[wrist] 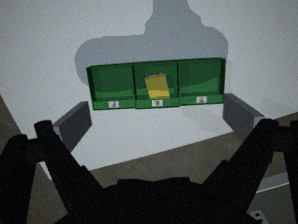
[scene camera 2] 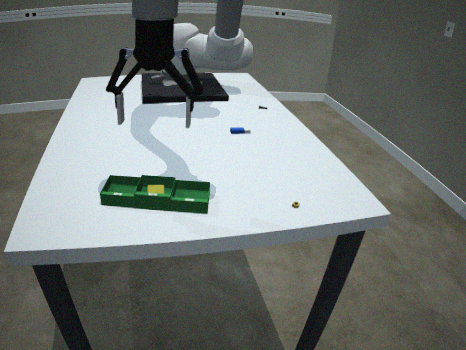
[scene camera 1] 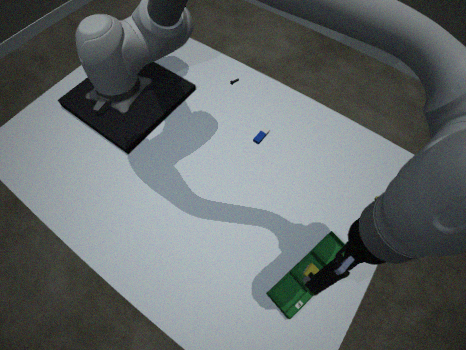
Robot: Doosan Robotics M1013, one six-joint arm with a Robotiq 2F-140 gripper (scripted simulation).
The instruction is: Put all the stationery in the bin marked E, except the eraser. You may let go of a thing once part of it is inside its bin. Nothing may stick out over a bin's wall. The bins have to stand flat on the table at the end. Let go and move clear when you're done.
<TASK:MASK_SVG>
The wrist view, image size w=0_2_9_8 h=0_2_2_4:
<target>my gripper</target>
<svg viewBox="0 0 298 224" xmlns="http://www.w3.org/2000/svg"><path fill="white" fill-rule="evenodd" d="M298 120L290 121L289 127L279 126L278 121L270 118L265 119L263 114L234 94L224 93L223 119L243 143L229 161L222 160L202 184L190 182L189 177L171 177L157 181L118 179L117 184L103 188L84 165L80 166L71 154L92 126L88 101L81 101L53 124L51 120L35 123L34 128L37 138L28 139L26 134L18 134L8 140L0 155L0 224L26 224L36 163L44 161L68 213L54 224L262 224L246 212L268 165L272 162L273 152L284 153L296 224L298 224Z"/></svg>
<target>green bin tray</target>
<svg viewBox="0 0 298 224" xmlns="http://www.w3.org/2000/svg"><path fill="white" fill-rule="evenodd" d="M226 59L221 57L144 61L137 62L138 64L130 62L89 66L86 68L93 111L177 108L180 106L223 104ZM165 73L170 98L150 99L145 78L156 73Z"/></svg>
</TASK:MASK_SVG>
